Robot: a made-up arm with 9 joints.
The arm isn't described. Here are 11 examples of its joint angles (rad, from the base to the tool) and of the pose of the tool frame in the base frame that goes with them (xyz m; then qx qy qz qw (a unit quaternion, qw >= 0)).
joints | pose
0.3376 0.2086 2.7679 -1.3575 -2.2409 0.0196 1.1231 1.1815 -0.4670 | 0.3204 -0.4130 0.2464 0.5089 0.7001 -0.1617 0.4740
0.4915 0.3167 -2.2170 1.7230 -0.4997 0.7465 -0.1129 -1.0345 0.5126 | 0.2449 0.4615 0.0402 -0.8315 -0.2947 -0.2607 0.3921
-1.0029 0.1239 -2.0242 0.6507 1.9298 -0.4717 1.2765 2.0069 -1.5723 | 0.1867 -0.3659 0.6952 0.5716 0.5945 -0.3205 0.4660
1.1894 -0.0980 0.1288 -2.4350 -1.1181 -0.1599 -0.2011 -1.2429 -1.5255 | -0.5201 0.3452 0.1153 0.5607 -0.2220 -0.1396 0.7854
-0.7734 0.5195 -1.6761 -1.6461 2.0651 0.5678 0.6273 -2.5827 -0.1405 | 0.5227 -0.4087 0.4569 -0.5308 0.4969 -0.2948 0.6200
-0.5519 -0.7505 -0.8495 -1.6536 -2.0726 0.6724 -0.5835 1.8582 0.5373 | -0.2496 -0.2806 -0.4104 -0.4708 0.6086 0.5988 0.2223
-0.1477 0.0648 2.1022 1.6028 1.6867 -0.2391 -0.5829 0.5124 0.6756 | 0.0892 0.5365 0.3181 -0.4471 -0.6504 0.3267 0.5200
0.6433 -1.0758 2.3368 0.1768 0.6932 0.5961 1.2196 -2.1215 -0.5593 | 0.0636 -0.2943 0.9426 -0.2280 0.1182 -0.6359 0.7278
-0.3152 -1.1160 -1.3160 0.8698 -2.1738 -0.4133 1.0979 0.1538 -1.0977 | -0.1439 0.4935 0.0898 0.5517 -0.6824 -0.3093 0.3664
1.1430 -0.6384 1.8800 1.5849 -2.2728 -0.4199 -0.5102 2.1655 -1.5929 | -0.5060 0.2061 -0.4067 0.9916 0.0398 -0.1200 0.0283
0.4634 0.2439 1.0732 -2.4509 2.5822 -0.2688 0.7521 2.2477 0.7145 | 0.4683 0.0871 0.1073 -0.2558 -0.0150 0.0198 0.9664
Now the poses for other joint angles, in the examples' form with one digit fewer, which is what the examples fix.
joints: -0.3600 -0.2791 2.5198 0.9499 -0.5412 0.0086 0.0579 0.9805 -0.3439
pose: 0.002 -0.723 0.643 -0.352 0.272 -0.875 0.191
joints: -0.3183 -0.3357 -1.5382 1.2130 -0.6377 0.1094 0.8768 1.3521 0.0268
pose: -0.129 0.214 -0.266 0.030 0.954 -0.184 0.233
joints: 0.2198 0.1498 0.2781 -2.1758 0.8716 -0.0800 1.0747 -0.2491 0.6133
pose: -0.138 -0.507 0.371 0.530 -0.336 -0.097 0.773
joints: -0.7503 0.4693 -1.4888 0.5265 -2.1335 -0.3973 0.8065 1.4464 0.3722
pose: -0.558 0.111 0.870 0.156 -0.798 -0.226 0.536
